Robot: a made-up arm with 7 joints. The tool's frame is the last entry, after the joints. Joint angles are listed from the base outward. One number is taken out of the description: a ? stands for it. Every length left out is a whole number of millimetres.
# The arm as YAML. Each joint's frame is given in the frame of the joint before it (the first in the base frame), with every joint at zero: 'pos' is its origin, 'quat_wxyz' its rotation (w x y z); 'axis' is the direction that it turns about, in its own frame. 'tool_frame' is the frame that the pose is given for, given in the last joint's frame.
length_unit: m
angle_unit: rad
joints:
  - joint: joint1
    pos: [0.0, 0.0, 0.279]
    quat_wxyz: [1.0, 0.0, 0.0, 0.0]
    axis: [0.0, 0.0, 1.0]
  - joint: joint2
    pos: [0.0, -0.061, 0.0]
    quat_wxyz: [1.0, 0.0, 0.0, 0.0]
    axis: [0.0, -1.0, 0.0]
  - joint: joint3
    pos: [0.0, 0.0, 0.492]
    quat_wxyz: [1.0, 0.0, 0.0, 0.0]
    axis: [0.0, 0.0, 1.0]
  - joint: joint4
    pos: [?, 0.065, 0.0]
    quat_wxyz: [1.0, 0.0, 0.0, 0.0]
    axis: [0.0, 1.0, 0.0]
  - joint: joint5
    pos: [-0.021, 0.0, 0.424]
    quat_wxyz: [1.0, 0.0, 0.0, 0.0]
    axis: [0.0, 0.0, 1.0]
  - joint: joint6
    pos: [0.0, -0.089, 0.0]
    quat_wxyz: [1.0, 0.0, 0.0, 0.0]
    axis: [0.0, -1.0, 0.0]
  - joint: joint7
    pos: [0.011, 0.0, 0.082]
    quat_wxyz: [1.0, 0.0, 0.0, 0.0]
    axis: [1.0, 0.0, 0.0]
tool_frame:
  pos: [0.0, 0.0, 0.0]
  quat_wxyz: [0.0, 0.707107, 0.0, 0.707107]
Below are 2 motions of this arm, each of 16 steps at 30 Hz.
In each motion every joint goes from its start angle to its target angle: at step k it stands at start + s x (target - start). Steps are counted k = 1, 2, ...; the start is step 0. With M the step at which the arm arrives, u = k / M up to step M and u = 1 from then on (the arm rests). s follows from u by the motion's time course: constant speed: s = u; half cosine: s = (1 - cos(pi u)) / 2; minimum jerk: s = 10 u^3 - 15 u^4 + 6 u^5.
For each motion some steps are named. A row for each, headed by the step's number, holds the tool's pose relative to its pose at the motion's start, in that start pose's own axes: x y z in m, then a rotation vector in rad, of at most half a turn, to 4 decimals.
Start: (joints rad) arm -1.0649 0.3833 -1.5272 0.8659 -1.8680 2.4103 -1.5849
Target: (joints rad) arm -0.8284 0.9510 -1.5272 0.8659 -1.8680 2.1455 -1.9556
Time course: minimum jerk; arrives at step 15
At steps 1, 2, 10, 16:
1: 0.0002 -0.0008 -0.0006 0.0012 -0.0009 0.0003
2: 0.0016 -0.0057 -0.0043 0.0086 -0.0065 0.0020
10: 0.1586 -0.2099 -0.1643 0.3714 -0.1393 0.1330
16: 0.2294 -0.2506 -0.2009 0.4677 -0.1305 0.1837

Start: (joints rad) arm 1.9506 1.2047 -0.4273 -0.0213 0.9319 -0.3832 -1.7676
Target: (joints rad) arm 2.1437 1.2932 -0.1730 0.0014 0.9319 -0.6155 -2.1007
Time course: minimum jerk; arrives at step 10
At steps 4, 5, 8, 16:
4: -0.0257 -0.0248 -0.0336 -0.0049 0.1111 -0.1088
5: -0.0400 -0.0402 -0.0524 -0.0140 0.1730 -0.1762
8: -0.0728 -0.0807 -0.0968 -0.0536 0.3142 -0.3532
16: -0.0769 -0.0864 -0.1025 -0.0606 0.3316 -0.3777

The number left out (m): 0.026
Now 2 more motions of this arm.
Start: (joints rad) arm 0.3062 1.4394 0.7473 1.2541 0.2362 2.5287 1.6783
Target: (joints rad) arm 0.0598 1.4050 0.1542 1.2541 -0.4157 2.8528 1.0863
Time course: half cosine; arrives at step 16
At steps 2, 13, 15, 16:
2: 0.0038 0.0018 0.0011 0.0081 -0.0196 -0.0621
13: 0.0596 0.0229 0.0211 0.2112 -0.6256 -1.3848
15: 0.0617 0.0234 0.0226 0.2324 -0.6935 -1.4828
16: 0.0620 0.0235 0.0228 0.2351 -0.7024 -1.4952

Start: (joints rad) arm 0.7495 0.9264 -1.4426 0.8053 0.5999 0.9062 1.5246
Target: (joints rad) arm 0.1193 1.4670 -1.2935 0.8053 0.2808 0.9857 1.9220
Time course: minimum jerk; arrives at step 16
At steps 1, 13, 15, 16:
1: 0.0003 -0.0010 -0.0014 0.0018 0.0004 0.0008
13: 0.0524 -0.1533 -0.7026 0.8041 -0.0528 0.2991
15: 0.0526 -0.1460 -0.7384 0.8429 -0.0676 0.3114
16: 0.0526 -0.1456 -0.7401 0.8447 -0.0683 0.3119

